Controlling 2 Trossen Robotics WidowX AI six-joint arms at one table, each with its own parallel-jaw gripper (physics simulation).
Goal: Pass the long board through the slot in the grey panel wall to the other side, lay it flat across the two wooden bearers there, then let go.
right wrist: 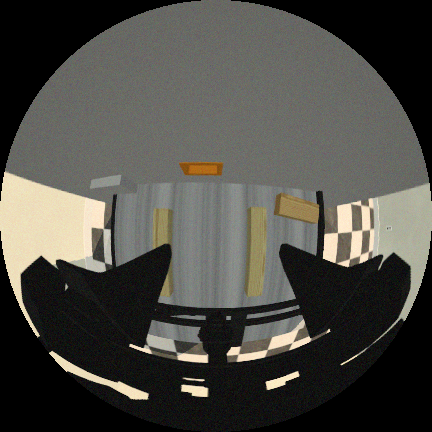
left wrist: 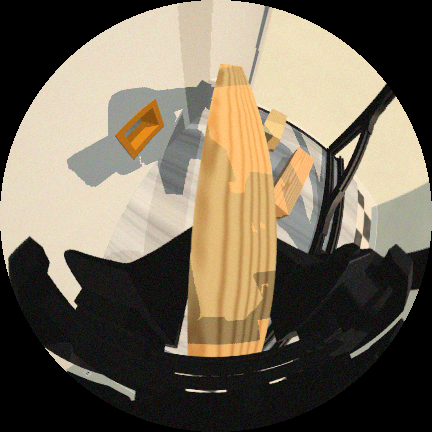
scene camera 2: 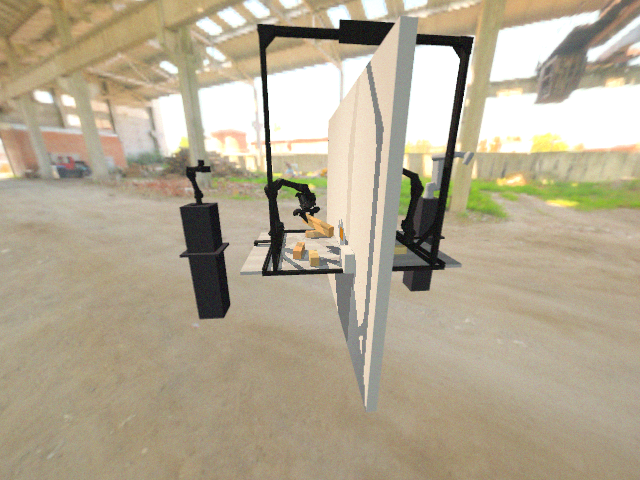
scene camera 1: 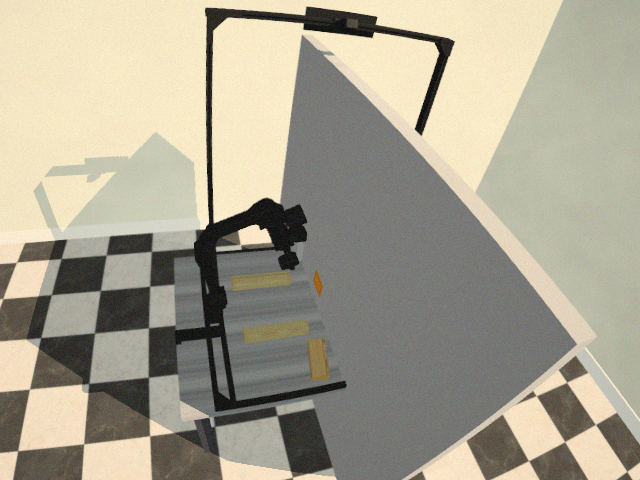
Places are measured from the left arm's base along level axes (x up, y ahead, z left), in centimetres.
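Where they show: left gripper, fingertip midpoint: [left wrist: 224, 232] [scene camera 2: 310, 222]; right gripper, fingertip midpoint: [right wrist: 227, 250]; right arm's base at its link origin: [right wrist: 215, 319] [scene camera 2: 408, 241] [scene camera 1: 213, 316].
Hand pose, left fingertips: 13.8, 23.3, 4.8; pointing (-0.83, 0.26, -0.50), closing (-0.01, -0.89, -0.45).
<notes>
Things, the pixels of their top centre, and the offset from my left fingertips, as dx, dy, dz. "spot": a spot on its surface instead.
- long board at its top centre: [left wrist: 235, 94] [scene camera 2: 316, 218] +4.6, +3.8, -8.2
- orange-rimmed slot at a spot on its surface: [left wrist: 126, 146] [scene camera 2: 340, 231] spot: -5.6, +19.7, -4.9
- short wooden block at its top centre: [left wrist: 295, 174] [scene camera 2: 299, 246] -10.8, -7.9, -17.6
- paler block at its top centre: [left wrist: 275, 121] [scene camera 2: 313, 253] -10.7, +0.2, -30.6
The long board [scene camera 2: 321, 226] [left wrist: 230, 225] is held above the table in my left gripper [scene camera 2: 306, 212] [left wrist: 224, 232], which is shut on it. In scene camera 2 the board slants down toward the panel wall [scene camera 1: 403, 258] [left wrist: 60, 115] [right wrist: 215, 90]. Its far end is outside the orange-rimmed slot [scene camera 1: 317, 283] [scene camera 2: 341, 233] [left wrist: 126, 146] [right wrist: 220, 169], and in the left wrist view it points right of the slot. My right gripper [scene camera 1: 288, 260] [right wrist: 227, 250] is open and empty on the other side, above the two bearers. One bearer [scene camera 1: 261, 281] [right wrist: 162, 225] lies parallel to the other bearer [scene camera 1: 275, 331] [right wrist: 257, 250].
On the board's side, a short wooden block [scene camera 2: 298, 250] [left wrist: 295, 182] and a paler block [scene camera 2: 313, 257] [left wrist: 276, 129] rest on the table. On the bearer side, a wooden block [scene camera 1: 318, 359] [right wrist: 296, 208] lies near the wall. A black frame [scene camera 1: 210, 129] [scene camera 2: 266, 103] stands around the table.
</notes>
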